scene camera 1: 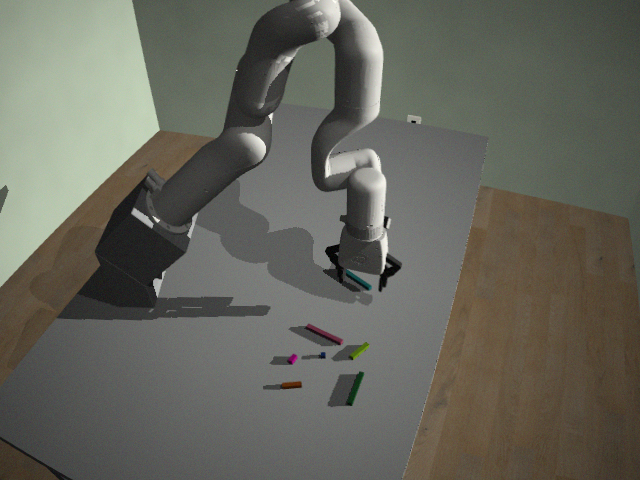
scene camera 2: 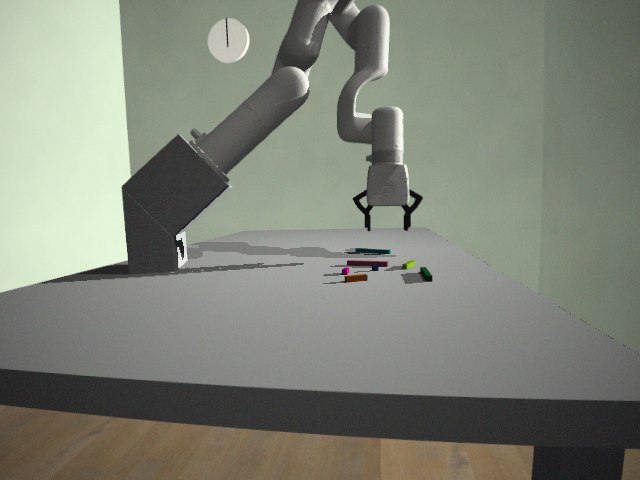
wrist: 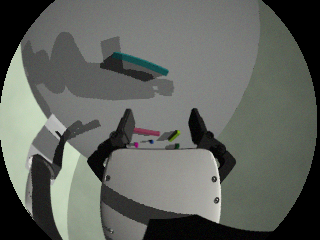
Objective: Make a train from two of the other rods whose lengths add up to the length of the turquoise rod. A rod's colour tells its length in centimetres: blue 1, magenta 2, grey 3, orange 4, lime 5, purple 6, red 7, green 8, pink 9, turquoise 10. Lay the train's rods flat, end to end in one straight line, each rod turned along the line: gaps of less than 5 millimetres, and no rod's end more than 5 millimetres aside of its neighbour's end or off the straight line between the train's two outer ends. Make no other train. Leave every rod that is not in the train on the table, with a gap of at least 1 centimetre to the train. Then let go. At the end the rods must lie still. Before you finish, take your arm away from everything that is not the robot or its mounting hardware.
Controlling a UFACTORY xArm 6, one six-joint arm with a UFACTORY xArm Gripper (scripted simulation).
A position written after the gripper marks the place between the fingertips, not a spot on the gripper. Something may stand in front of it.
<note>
In view: the gripper (scene camera 1: pixel 362 283).
The gripper also shows in scene camera 2 (scene camera 2: pixel 387 230) and in the wrist view (wrist: pixel 161 115).
</note>
